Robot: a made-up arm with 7 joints. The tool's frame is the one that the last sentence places. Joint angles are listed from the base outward.
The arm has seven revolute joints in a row. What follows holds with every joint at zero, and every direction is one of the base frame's. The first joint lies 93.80 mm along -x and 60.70 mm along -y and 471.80 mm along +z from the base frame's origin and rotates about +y. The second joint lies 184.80 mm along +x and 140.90 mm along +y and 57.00 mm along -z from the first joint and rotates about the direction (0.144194, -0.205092, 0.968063). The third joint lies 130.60 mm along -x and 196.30 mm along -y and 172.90 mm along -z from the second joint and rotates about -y. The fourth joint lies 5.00 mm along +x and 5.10 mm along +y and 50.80 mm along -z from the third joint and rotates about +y. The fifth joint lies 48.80 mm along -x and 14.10 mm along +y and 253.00 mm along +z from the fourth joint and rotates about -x. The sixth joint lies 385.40 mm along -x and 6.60 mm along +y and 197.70 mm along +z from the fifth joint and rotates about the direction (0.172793, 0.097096, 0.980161). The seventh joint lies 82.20 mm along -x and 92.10 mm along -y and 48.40 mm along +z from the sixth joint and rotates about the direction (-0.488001, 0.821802, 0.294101). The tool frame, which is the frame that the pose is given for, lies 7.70 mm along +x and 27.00 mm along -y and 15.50 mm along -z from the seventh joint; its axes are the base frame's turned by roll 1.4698, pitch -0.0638 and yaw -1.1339 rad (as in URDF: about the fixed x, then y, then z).
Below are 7 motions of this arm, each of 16 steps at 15 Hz.
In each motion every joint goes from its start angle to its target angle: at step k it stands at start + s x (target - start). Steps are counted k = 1, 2, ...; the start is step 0. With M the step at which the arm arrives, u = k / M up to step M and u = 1 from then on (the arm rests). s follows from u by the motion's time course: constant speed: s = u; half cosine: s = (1 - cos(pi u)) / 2; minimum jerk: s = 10 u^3 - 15 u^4 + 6 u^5.
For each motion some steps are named. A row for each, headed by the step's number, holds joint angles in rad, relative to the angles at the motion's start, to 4 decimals.
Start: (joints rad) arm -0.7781 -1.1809 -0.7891 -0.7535 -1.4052 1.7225 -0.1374
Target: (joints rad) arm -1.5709 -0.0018 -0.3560 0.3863 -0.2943 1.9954 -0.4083
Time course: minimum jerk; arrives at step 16
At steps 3, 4, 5, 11, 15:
3: -0.0387 0.0575 0.0211 0.0556 0.0542 0.0133 -0.0132
4: -0.0821 0.1221 0.0448 0.1180 0.1150 0.0282 -0.0280
5: -0.1427 0.2122 0.0780 0.2052 0.2000 0.0491 -0.0488
11: -0.6501 0.9669 0.3551 0.9346 0.9109 0.2238 -0.2221
15: -0.7910 1.1765 0.4321 1.1373 1.1084 0.2723 -0.2703

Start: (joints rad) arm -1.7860 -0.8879 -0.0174 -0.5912 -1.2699 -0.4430 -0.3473
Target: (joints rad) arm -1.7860 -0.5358 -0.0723 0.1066 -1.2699 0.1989 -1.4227
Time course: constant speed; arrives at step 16
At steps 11, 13, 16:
11: 0.0000 0.2421 -0.0377 0.4797 0.0000 0.4413 -0.7393
13: 0.0000 0.2861 -0.0446 0.5670 0.0000 0.5215 -0.8738
16: 0.0000 0.3521 -0.0549 0.6978 0.0000 0.6419 -1.0754

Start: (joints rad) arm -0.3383 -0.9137 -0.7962 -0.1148 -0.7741 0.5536 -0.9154
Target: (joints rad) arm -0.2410 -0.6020 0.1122 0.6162 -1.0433 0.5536 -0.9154
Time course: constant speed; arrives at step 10
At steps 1, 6, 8, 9, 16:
1: 0.0097 0.0312 0.0908 0.0731 -0.0269 0.0000 0.0000
6: 0.0584 0.1870 0.5450 0.4386 -0.1615 0.0000 0.0000
8: 0.0778 0.2494 0.7267 0.5848 -0.2154 0.0000 0.0000
9: 0.0876 0.2805 0.8176 0.6579 -0.2423 0.0000 0.0000
16: 0.0973 0.3117 0.9084 0.7310 -0.2692 0.0000 0.0000

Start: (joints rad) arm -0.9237 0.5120 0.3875 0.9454 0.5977 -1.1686 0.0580
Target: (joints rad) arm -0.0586 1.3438 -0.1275 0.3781 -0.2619 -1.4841 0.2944
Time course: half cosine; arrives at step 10
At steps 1, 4, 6, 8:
1: 0.0212 0.0204 -0.0126 -0.0139 -0.0210 -0.0077 0.0058
4: 0.2989 0.2874 -0.1779 -0.1960 -0.2970 -0.1090 0.0817
6: 0.5662 0.5444 -0.3371 -0.3713 -0.5626 -0.2065 0.1547
8: 0.7825 0.7524 -0.4658 -0.5131 -0.7775 -0.2854 0.2138

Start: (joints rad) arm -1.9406 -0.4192 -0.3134 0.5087 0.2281 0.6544 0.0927
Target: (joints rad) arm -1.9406 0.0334 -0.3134 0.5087 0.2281 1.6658 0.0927
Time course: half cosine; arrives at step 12
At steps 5, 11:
5: 0.0000 0.1677 0.0000 0.0000 0.0000 0.3748 0.0000
11: 0.0000 0.4449 0.0000 0.0000 0.0000 0.9942 0.0000

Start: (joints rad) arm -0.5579 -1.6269 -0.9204 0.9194 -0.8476 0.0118 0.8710
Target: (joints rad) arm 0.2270 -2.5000 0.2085 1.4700 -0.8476 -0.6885 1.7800
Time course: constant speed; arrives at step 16
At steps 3, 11, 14, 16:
3: 0.1472 -0.1637 0.2117 0.1032 0.0000 -0.1313 0.1704
11: 0.5396 -0.6003 0.7761 0.3785 0.0000 -0.4815 0.6249
14: 0.6868 -0.7640 0.9878 0.4818 0.0000 -0.6128 0.7954
16: 0.7849 -0.8731 1.1289 0.5506 0.0000 -0.7003 0.9090

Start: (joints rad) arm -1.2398 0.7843 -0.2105 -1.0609 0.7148 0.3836 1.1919
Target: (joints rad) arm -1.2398 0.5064 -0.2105 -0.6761 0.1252 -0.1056 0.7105
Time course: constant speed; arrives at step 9
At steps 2, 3, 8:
2: 0.0000 -0.0618 0.0000 0.0855 -0.1310 -0.1087 -0.1070
3: 0.0000 -0.0926 0.0000 0.1283 -0.1965 -0.1631 -0.1605
8: 0.0000 -0.2470 0.0000 0.3420 -0.5241 -0.4348 -0.4279

